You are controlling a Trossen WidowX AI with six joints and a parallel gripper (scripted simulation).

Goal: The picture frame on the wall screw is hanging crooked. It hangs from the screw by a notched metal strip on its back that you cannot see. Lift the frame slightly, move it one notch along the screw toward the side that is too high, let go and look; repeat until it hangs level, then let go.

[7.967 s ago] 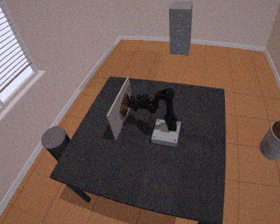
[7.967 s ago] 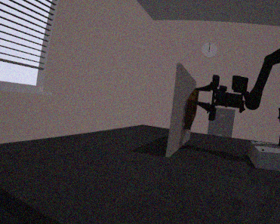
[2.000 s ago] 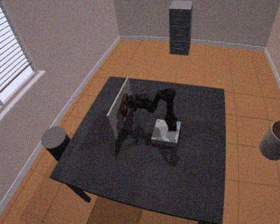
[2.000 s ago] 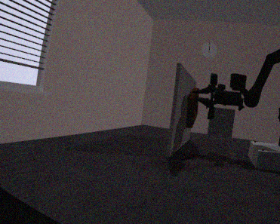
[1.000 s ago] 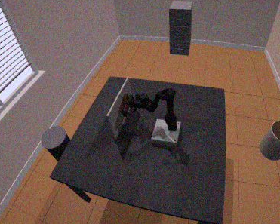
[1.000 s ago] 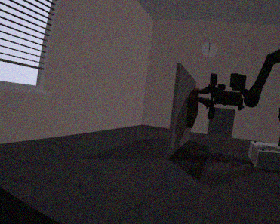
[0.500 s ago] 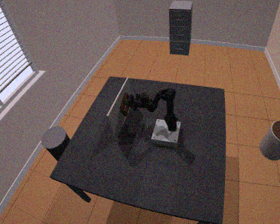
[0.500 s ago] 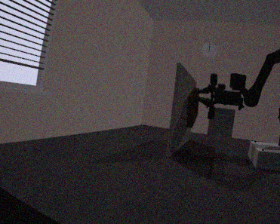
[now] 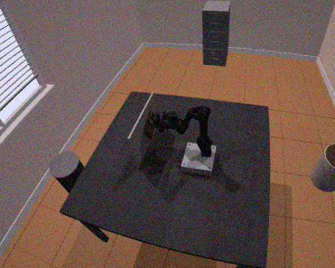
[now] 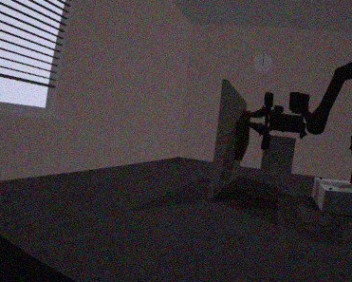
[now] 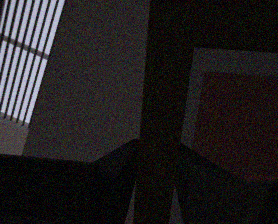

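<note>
Now: gripper tip 5 cm above the picture frame and 2 cm to the left of it. Also, from my gripper tip: upright wall panel 7 cm below, 2 cm ahead.
</note>
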